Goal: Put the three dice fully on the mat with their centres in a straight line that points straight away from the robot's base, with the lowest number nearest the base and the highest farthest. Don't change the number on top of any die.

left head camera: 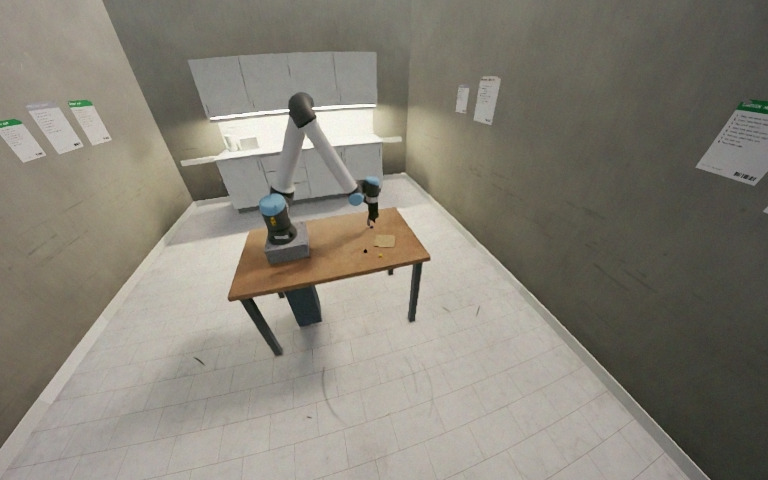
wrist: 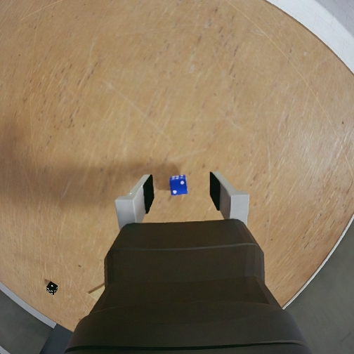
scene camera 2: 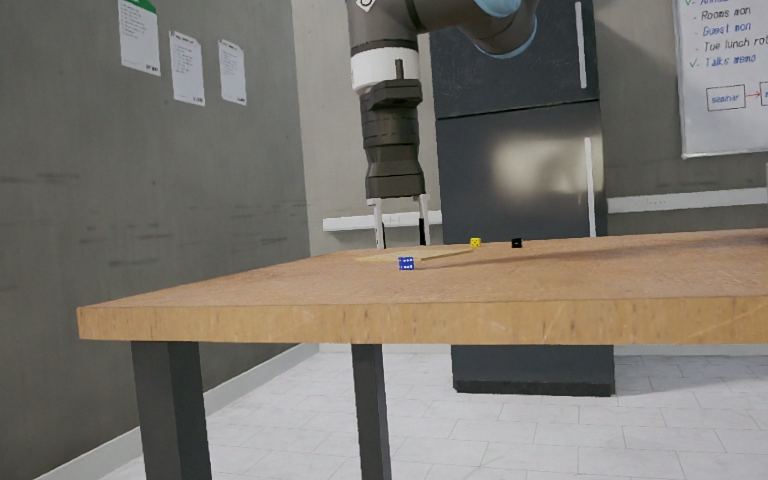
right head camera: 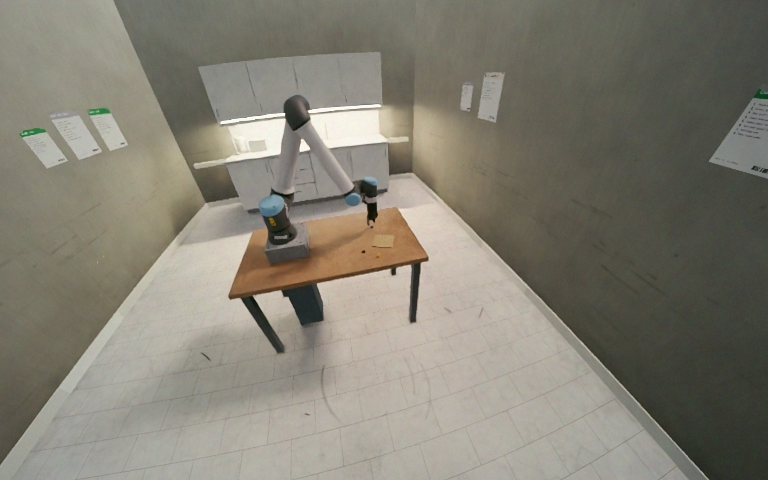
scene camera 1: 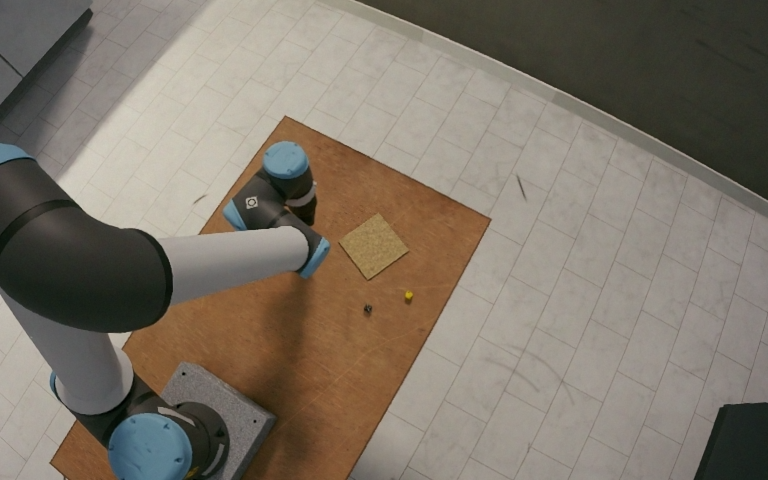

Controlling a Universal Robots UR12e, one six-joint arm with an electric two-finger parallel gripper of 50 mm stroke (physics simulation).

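Pixels of known places: gripper, between the fingertips: [left head camera: 371,223] [scene camera 2: 403,247] [right head camera: 371,223]; arm's base, origin of its link: [left head camera: 283,235] [right head camera: 283,235].
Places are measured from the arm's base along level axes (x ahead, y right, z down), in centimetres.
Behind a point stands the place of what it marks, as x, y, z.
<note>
A blue die [left head camera: 371,227] @(62.2, -6.7, 10.9) [right head camera: 371,227] @(62.4, -6.6, 10.8) [scene camera 2: 406,263] @(62.4, -8.1, 10.6) [wrist: 178,185] sits on the table off the mat; its top seems to show two pips. My gripper [left head camera: 370,224] @(62.7, -8.0, 8.5) [right head camera: 370,223] @(62.7, -8.0, 8.5) [scene camera 2: 402,245] @(62.7, -8.0, 8.5) [wrist: 181,184] is open and empty, pointing down above the blue die, which appears between the fingers in the wrist view. A black die [left head camera: 365,250] @(50.7, 20.1, 9.9) [right head camera: 363,251] @(50.7, 20.5, 10.5) [scene camera 1: 368,309] @(50.3, 20.1, 9.8) [scene camera 2: 516,242] @(50.6, 18.9, 10.5) [wrist: 52,288] and a yellow die [left head camera: 380,255] @(58.7, 27.8, 10.2) [right head camera: 378,255] @(59.0, 28.1, 10.1) [scene camera 1: 408,296] @(58.4, 27.7, 9.9) [scene camera 2: 475,242] @(58.8, 26.8, 10.6) sit off the tan mat [left head camera: 385,241] @(66.8, 13.4, 11.1) [right head camera: 383,241] @(66.4, 13.3, 11.1) [scene camera 1: 373,246] @(66.5, 12.6, 11.1). The arm hides the blue die in scene camera 1.
The robot's base stands on a grey block [left head camera: 287,253] @(1.8, 12.8, 5.5) [scene camera 1: 249,438] @(8.1, 11.8, 0.8) at one end of the wooden table [left head camera: 334,266] @(29.0, 27.4, 11.5) [scene camera 1: 339,350] @(37.4, 18.5, 11.5) [scene camera 2: 271,288] @(74.4, -21.9, 11.5). The forearm [scene camera 1: 232,254] @(38.2, 8.3, -54.0) reaches over the table. The yellow die is nearer a long table edge than the black die.
</note>
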